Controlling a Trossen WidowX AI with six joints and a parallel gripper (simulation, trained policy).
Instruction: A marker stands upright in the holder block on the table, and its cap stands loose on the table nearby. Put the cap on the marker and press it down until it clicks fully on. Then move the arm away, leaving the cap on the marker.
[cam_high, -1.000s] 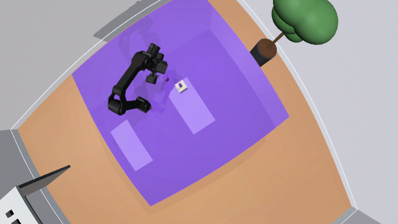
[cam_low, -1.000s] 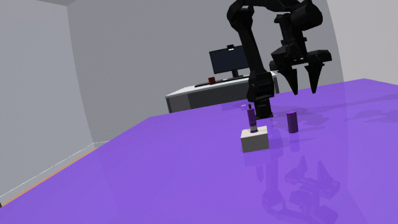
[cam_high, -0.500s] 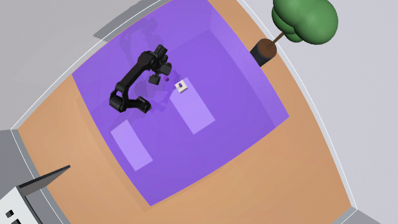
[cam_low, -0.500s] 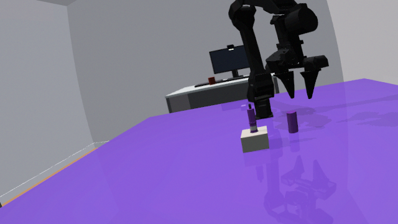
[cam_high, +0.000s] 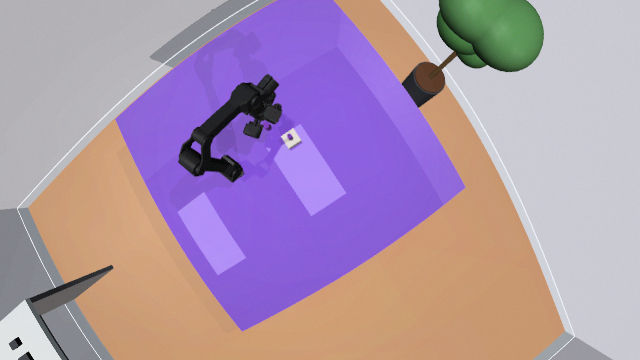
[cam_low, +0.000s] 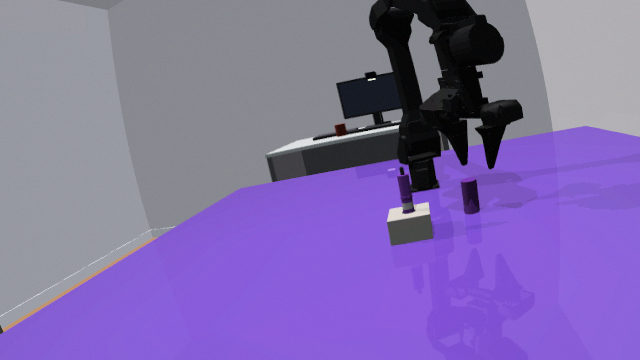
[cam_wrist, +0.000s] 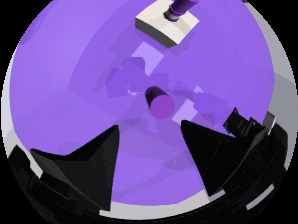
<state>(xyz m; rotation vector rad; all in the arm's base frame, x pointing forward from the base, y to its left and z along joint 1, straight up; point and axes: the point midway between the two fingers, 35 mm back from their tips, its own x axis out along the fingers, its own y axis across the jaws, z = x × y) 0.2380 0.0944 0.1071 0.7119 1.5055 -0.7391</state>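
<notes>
Now: gripper tip 5 cm above the purple cap, 2 cm to the left of it and 1 cm past it. Round my gripper tip: purple marker 12 cm to the right, 5 cm ahead; holder block 12 cm to the right, 5 cm below, 5 cm ahead.
</notes>
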